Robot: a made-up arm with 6 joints.
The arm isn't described. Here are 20 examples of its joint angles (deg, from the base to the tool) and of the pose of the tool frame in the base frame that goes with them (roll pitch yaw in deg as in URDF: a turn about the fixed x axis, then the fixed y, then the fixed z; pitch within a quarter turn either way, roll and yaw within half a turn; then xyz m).
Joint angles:
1: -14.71 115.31 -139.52 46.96 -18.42 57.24
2: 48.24 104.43 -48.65 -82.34 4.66 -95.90
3: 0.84 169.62 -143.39 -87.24 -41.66 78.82
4: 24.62 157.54 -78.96 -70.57 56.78 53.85
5: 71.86 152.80 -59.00 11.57 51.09 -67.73
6: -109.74 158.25 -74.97 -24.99 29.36 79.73
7: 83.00 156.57 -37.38 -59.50 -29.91 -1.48
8: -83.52 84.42 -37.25 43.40 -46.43 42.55
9: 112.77 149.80 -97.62 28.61 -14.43 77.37
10: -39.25 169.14 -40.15 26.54 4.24 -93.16
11: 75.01 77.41 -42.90 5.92 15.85 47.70
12: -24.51 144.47 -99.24 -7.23 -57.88 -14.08
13: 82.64 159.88 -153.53 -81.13 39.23 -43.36
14: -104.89 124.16 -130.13 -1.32 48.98 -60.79
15: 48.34 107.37 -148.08 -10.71 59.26 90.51
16: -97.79 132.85 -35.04 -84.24 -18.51 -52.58
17: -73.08 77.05 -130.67 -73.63 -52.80 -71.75
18: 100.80 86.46 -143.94 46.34 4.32 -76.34
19: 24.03 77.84 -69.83 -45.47 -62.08 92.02
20: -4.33 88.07 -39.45 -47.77 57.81 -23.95
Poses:
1: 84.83 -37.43 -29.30 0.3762 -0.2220 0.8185
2: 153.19 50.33 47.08 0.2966 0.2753 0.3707
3: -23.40 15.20 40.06 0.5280 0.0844 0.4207
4: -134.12 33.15 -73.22 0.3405 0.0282 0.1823
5: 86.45 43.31 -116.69 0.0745 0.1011 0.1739
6: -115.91 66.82 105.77 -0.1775 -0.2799 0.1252
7: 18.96 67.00 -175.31 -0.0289 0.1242 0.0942
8: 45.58 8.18 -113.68 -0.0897 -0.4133 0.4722
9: 74.12 37.82 106.56 -0.1163 0.4652 0.2802
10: 86.48 55.42 141.68 -0.0551 -0.0556 0.1207
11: 25.75 48.99 75.08 0.1457 0.3358 0.4740
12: -46.24 -17.73 -22.30 0.4706 -0.2775 0.4370
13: -154.83 2.96 45.27 0.1439 0.4840 0.5431
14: -92.00 34.93 -109.39 -0.1845 -0.4582 0.5927
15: 55.33 16.93 39.39 0.2862 0.1860 0.8155
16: -80.66 69.27 -15.00 -0.0120 -0.2625 0.1578
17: 117.77 -37.94 12.62 0.1009 -0.1032 0.9861
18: -56.40 -60.62 99.30 -0.0106 0.2070 0.9579
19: 4.13 -33.64 72.07 0.2965 0.1658 0.7942
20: -169.76 48.11 -90.96 0.2877 -0.1475 0.4178
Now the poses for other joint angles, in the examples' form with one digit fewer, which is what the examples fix.
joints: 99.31 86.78 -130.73 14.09 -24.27 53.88
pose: 55.4 -67.7 82.3 0.033 0.200 0.972
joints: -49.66 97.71 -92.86 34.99 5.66 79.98
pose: 87.7 7.6 -43.9 0.245 -0.424 0.647
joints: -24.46 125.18 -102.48 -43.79 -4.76 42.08
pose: -29.5 15.1 -25.1 0.479 -0.262 0.548
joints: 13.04 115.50 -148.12 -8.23 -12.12 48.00
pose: 13.0 -46.4 12.1 0.353 0.012 0.898
